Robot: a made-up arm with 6 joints. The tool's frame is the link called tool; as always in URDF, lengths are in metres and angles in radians. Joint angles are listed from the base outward. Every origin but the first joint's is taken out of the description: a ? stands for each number. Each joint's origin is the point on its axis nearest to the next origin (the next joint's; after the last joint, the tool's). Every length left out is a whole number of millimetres.
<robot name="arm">
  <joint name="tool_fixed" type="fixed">
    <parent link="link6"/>
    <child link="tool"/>
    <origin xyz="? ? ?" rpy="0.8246 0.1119 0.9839"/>
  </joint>
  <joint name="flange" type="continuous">
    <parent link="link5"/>
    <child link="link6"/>
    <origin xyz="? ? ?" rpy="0 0 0"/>
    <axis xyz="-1 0 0"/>
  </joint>
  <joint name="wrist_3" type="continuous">
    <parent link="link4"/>
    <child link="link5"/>
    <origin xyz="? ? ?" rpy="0 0 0"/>
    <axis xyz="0 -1 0"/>
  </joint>
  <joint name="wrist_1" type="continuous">
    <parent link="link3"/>
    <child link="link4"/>
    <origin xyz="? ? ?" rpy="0 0 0"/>
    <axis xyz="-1 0 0"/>
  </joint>
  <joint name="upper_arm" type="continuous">
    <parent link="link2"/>
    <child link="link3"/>
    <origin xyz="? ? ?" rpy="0 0 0"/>
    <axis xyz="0 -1 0"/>
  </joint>
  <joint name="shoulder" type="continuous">
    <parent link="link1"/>
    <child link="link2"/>
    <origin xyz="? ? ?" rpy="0 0 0"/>
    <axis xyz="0 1 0"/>
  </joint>
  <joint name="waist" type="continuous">
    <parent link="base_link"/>
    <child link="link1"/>
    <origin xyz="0.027 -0.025 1.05" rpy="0 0 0"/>
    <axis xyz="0 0 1"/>
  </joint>
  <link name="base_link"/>
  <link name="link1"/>
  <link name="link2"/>
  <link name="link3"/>
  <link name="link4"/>
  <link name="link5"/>
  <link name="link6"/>
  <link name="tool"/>
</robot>
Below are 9 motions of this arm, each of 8 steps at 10 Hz.
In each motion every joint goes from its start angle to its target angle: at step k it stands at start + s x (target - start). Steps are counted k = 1, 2, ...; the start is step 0. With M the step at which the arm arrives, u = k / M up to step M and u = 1 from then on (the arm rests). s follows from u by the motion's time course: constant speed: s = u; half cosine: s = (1 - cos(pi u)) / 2; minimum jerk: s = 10 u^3 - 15 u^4 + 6 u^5.
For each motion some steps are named. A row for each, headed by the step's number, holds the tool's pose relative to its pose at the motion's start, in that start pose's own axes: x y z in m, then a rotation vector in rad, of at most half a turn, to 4 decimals.
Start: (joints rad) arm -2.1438 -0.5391 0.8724 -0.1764 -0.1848 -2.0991
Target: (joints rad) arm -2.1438 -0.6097 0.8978 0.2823 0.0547 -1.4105
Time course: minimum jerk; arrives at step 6
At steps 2, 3, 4, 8:
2: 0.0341 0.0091 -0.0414 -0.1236 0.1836 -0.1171
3: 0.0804 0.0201 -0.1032 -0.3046 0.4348 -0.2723
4: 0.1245 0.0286 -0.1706 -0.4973 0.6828 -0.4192
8: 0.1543 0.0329 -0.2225 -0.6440 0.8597 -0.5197

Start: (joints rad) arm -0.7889 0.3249 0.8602 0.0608 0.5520 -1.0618
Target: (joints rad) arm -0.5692 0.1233 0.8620 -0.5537 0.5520 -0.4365
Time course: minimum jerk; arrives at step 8
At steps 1, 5, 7, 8:
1: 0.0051 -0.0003 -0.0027 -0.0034 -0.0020 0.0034
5: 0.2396 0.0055 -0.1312 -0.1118 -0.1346 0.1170
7: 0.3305 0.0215 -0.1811 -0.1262 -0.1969 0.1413
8: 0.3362 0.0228 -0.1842 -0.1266 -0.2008 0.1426

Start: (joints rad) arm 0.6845 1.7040 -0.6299 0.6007 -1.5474 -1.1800
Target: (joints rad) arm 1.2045 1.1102 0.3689 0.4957 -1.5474 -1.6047
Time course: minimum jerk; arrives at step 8
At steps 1, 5, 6, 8:
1: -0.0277 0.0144 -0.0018 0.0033 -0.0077 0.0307
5: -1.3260 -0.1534 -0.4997 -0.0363 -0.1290 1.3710
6: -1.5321 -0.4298 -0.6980 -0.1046 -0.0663 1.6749
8: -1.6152 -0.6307 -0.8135 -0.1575 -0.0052 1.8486

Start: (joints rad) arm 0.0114 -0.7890 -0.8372 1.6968 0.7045 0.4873
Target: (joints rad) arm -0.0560 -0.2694 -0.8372 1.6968 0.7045 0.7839
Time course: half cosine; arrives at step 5
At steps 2, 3, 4, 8:
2: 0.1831 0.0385 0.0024 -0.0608 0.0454 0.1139
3: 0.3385 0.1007 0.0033 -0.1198 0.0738 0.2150
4: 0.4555 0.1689 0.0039 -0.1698 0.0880 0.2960
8: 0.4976 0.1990 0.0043 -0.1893 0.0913 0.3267

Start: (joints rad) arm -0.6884 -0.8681 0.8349 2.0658 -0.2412 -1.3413
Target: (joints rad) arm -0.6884 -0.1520 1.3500 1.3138 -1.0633 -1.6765
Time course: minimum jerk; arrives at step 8
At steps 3, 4, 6, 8:
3: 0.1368 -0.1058 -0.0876 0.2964 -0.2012 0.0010
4: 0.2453 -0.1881 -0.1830 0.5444 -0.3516 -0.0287
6: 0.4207 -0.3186 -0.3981 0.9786 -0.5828 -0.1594
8: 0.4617 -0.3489 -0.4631 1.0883 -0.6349 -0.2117

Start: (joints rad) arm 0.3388 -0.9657 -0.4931 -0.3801 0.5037 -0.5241
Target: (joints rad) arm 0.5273 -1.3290 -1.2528 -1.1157 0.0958 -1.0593
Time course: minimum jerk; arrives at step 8
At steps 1, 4, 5, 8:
1: -0.0100 -0.0034 -0.0098 0.0195 -0.0156 0.0021
4: -0.3039 -0.0650 -0.3293 0.5678 -0.5234 0.0562
5: -0.4334 -0.0665 -0.4862 0.7911 -0.7842 0.0748
8: -0.5840 -0.0466 -0.6766 1.0303 -1.1251 0.0920

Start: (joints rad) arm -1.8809 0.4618 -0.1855 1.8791 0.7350 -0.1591
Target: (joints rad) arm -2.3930 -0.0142 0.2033 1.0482 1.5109 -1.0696
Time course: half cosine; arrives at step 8
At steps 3, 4, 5, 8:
3: -0.3918 0.0420 -0.2737 0.0746 -0.5131 0.0117
4: -0.6107 0.1438 -0.4414 0.0160 -0.7877 0.0016
5: -0.8056 0.2956 -0.5901 -0.1154 -1.0014 -0.0147
8: -1.0641 0.6226 -0.7613 -0.4346 -1.1669 -0.0353

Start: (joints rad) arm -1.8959 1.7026 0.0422 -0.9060 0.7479 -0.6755
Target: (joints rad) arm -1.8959 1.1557 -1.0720 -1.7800 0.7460 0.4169
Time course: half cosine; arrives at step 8
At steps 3, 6, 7, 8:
3: -0.2762 0.1452 -0.0781 -0.1522 -0.1236 -0.3378
6: -0.7278 0.4769 -0.2494 -0.2952 -0.3085 -1.0073
7: -0.8098 0.5488 -0.2849 -0.3005 -0.3419 -1.1453
8: -0.8380 0.5742 -0.2973 -0.3004 -0.3534 -1.1938

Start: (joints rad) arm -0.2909 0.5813 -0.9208 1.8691 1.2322 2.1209
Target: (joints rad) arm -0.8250 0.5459 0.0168 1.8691 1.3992 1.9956
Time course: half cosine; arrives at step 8
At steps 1, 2, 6, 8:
1: 0.0069 -0.0009 -0.0499 0.0047 0.0368 -0.0076
2: 0.0125 0.0004 -0.1947 0.0156 0.1418 -0.0269
6: -0.4485 0.0966 -1.0538 -0.0214 0.8123 -0.0624
8: -0.6350 0.1169 -1.1736 -0.0544 0.9432 -0.0483

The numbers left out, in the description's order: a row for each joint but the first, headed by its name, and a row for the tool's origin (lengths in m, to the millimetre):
tool: 0 -0.025 0.011
flange: -0.03 0 -0.018
wrist_3: 0 -0.242 -0.009
wrist_1: 1.309 0 -0.023
upper_arm: -0.009 0 0.679
shoulder: -0.029 -0.004 0

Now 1 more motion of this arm.
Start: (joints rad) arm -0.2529 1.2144 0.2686 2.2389 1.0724 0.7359
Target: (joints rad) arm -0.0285 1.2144 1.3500 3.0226 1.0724 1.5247
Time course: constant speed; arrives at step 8
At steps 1, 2, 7, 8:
1: -0.1262 -0.0976 -0.0585 -0.1360 0.2057 -0.1128
2: -0.2636 -0.1843 -0.1022 -0.2712 0.4134 -0.2145
7: -1.0428 -0.4162 -0.1141 -0.9130 1.4696 -0.4883
8: -1.2026 -0.4167 -0.0810 -1.0280 1.6787 -0.4782

